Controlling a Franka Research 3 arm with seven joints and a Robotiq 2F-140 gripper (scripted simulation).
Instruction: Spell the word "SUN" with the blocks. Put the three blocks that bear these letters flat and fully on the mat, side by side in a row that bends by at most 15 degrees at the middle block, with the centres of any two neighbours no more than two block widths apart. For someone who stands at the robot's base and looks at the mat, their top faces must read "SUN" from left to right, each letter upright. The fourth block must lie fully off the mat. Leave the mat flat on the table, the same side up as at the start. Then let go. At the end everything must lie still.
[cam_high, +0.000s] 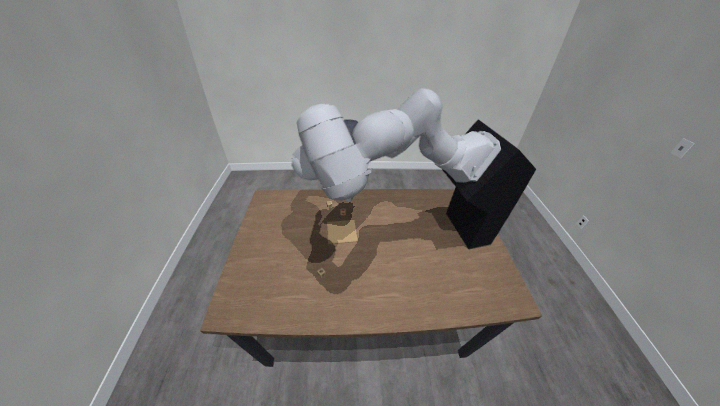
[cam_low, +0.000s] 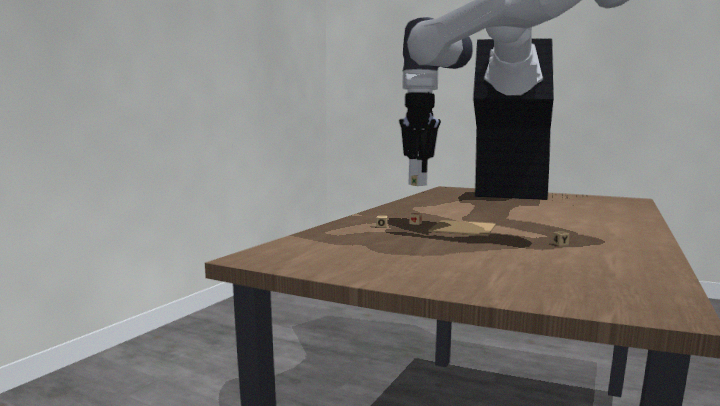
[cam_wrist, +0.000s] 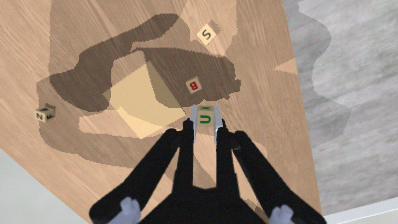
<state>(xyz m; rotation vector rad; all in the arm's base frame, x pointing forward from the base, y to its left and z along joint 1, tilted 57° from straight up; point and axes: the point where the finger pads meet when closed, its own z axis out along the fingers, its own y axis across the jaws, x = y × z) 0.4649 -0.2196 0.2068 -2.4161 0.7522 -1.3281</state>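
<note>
Now: hand 13 cm to the right of the tan mat, 12 cm above it and 6 cm short of it. From my hand the other things lie so: S block: 11 cm below, 10 cm ahead, 7 cm to the right; U block: 2 cm below.
</note>
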